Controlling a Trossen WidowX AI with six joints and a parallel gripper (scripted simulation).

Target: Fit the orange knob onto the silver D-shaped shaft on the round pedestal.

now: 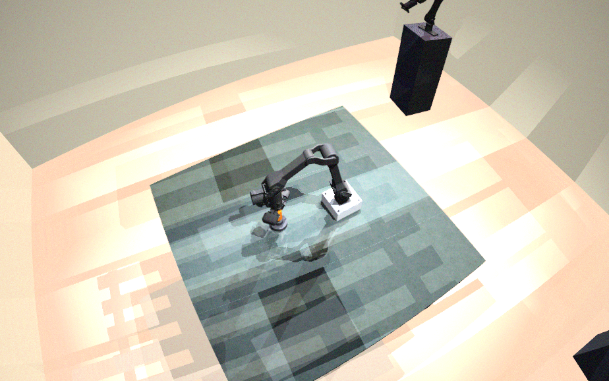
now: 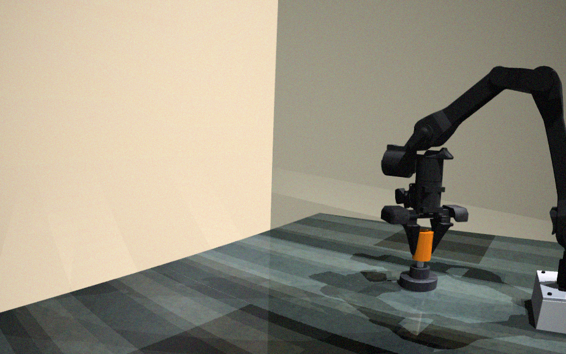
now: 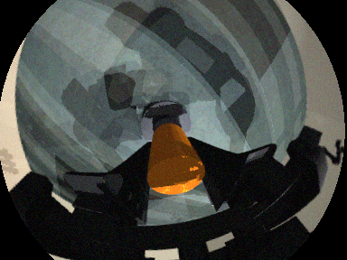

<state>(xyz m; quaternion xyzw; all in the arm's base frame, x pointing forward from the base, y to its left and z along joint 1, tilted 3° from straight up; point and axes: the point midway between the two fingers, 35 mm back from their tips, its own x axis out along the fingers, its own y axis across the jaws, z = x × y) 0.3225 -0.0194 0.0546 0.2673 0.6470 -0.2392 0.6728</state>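
Right now my gripper tip is 30 mm below the orange knob. Round my gripper tip: dark round pedestal 40 mm below.
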